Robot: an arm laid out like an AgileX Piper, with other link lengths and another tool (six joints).
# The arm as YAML. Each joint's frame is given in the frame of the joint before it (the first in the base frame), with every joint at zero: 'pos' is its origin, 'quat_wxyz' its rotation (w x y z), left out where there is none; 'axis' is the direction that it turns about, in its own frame. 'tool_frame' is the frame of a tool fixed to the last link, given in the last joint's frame.
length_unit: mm
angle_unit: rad
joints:
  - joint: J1
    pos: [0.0, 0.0, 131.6]
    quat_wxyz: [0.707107, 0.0, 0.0, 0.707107]
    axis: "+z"
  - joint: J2
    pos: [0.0, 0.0, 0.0]
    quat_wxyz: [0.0, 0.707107, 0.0, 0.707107]
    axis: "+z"
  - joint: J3
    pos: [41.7, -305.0, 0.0]
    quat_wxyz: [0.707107, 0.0, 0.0, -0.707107]
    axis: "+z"
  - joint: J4
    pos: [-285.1, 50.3, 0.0]
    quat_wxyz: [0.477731, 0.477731, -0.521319, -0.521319]
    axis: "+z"
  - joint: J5
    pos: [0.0, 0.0, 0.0]
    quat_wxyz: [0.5, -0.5, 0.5, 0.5]
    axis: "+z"
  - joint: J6
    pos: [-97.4, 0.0, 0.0]
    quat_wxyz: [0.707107, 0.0, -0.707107, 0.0]
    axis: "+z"
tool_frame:
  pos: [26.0, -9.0, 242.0]
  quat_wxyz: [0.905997, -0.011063, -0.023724, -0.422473]
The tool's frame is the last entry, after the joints.
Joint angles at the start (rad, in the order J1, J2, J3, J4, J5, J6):
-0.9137, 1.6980, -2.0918, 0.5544, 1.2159, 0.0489
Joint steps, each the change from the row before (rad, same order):
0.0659, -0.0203, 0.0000, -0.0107, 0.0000, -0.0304
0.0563, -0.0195, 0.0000, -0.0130, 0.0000, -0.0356
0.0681, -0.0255, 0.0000, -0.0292, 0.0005, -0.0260
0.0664, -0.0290, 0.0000, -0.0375, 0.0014, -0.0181
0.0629, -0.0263, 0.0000, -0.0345, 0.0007, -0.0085
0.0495, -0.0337, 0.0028, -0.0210, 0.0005, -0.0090
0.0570, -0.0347, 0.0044, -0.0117, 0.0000, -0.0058
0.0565, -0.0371, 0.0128, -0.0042, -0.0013, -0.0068
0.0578, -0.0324, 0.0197, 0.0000, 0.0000, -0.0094
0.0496, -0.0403, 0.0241, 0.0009, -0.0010, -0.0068
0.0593, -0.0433, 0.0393, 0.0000, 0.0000, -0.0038
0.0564, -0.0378, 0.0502, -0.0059, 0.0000, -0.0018
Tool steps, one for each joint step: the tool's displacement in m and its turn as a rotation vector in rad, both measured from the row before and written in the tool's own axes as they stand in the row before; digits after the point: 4 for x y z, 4 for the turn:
0.0338, 0.0174, -0.0033, -0.0252, 0.0364, -0.0785
0.0272, 0.0156, -0.0040, -0.0231, 0.0269, -0.0784
0.0286, 0.0178, -0.0059, -0.0212, 0.0225, -0.0827
0.0245, 0.0177, -0.0083, -0.0188, 0.0134, -0.0773
0.0214, 0.0178, -0.0083, -0.0202, 0.0119, -0.0623
0.0167, 0.0191, -0.0133, -0.0290, 0.0050, -0.0513
0.0205, 0.0237, -0.0142, -0.0408, 0.0148, -0.0463
0.0220, 0.0236, -0.0142, -0.0442, 0.0211, -0.0408
0.0249, 0.0208, -0.0106, -0.0407, 0.0330, -0.0376
0.0214, 0.0194, -0.0137, -0.0401, 0.0241, -0.0317
0.0280, 0.0173, -0.0117, -0.0369, 0.0397, -0.0285
0.0286, 0.0090, -0.0061, -0.0202, 0.0458, -0.0226

